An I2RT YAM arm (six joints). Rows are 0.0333 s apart.
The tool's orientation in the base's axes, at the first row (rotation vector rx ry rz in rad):
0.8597, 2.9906, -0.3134
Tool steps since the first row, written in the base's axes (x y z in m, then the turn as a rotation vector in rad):
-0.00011, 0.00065, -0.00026, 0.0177, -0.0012, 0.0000
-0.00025, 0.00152, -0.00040, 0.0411, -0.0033, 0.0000
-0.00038, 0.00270, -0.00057, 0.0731, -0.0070, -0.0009
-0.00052, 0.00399, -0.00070, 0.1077, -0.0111, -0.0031
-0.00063, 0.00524, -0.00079, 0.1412, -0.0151, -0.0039
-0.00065, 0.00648, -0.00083, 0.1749, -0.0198, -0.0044
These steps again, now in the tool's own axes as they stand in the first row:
0.00045, 0.00053, 0.00013, -0.0157, 0.0083, -0.0005
0.00104, 0.00120, 0.00011, -0.0366, 0.0189, -0.0011
0.00178, 0.00214, 0.00005, -0.0657, 0.0329, -0.0008
0.00258, 0.00316, -0.00007, -0.0970, 0.0482, 0.0007
0.00334, 0.00416, -0.00022, -0.1275, 0.0626, 0.0009
0.00401, 0.00518, -0.00043, -0.1585, 0.0766, 0.0009

